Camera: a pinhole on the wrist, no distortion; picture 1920 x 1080 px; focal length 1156.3 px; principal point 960.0 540.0 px. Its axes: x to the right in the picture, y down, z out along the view. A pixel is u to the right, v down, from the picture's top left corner.
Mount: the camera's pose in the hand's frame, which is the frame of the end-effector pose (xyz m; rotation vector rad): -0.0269 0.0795 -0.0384 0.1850 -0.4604 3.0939
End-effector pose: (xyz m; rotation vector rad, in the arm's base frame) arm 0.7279 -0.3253 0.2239 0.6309 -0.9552 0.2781
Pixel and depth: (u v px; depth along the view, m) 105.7 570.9 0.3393
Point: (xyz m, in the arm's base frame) 0.7174 -0.5127 0.5352
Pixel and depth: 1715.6 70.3 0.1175
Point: 0.5701 -0.3086 0.2249
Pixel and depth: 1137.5 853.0 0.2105
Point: 0.6255 -0.4435 0.2423
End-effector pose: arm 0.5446 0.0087 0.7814 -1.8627 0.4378 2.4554
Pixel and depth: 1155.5 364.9 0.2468
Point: 0.3484 0.0236 0.8789
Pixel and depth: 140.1 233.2 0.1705
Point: 0.3830 -0.0500 0.7185
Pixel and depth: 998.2 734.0 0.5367
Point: 0.1510 0.2697 0.8431
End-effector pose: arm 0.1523 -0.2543 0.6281 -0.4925 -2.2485 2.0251
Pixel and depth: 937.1 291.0 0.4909
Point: -0.0028 -0.6763 0.5267
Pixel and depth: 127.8 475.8 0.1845
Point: 0.0063 -0.3340 0.5565
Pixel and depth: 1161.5 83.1 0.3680
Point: 0.1184 -0.6031 0.4809
